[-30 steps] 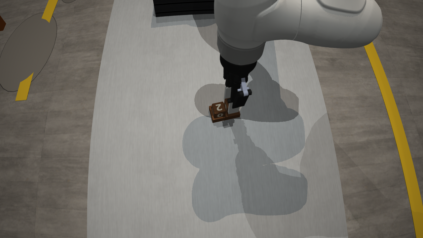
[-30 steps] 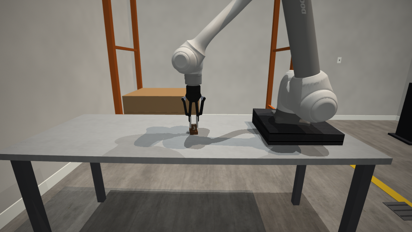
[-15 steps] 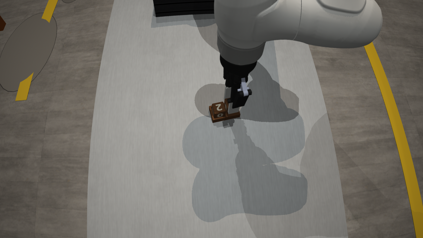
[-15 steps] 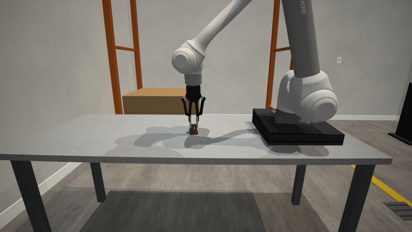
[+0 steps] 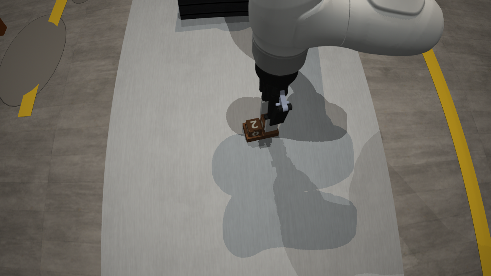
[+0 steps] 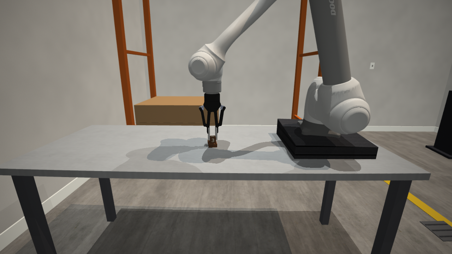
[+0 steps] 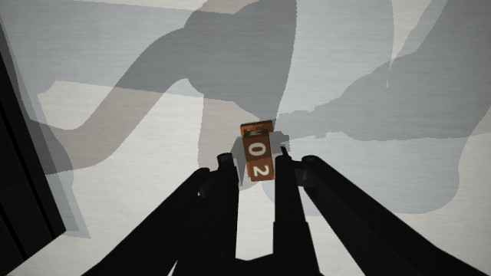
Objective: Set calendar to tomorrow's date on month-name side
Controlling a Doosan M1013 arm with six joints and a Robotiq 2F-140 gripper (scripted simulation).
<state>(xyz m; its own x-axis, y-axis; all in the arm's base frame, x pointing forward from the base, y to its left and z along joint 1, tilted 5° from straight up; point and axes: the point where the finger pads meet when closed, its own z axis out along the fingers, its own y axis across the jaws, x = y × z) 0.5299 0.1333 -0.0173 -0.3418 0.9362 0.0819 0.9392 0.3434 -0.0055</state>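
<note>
My gripper is now 10 mm short of the brown calendar tray, 20 mm to the left of it and 60 mm above it.
</note>
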